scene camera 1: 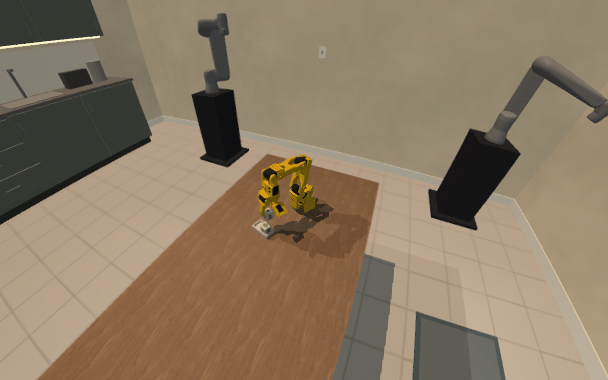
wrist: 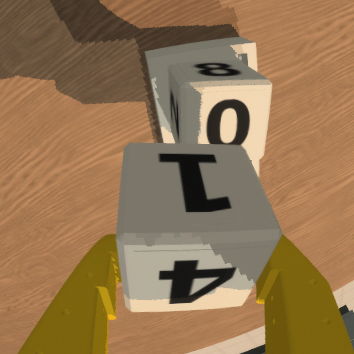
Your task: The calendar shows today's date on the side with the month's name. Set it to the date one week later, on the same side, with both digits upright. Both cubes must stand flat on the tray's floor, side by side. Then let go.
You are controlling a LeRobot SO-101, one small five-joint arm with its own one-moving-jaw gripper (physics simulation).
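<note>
My gripper point(scene camera 1: 272, 211) point(wrist: 195, 270) is shut on a pale cube point(scene camera 1: 269, 214) point(wrist: 150, 200), with the jaws pressing on its two sides. In the wrist view this cube shows a 1 on its upper face and a 4 on the face nearest the camera, both upside down in the picture. It is held above the table, close to the small pale tray point(scene camera 1: 256, 225) point(wrist: 160, 62). The other cube point(scene camera 1: 265, 226) point(wrist: 260, 110) is at the tray, with an 8 on top, a 0 on one side and a partly seen digit on another. The held cube hides its lower part in the wrist view.
The tray lies on the brown wooden table point(scene camera 1: 210, 290) point(wrist: 65, 170), in front of the yellow arm point(scene camera 1: 290, 165). The arm's shadow falls on the table to the right of the tray. Two grey arms on black pedestals point(scene camera 1: 217, 125) point(scene camera 1: 472, 180) stand beyond the table.
</note>
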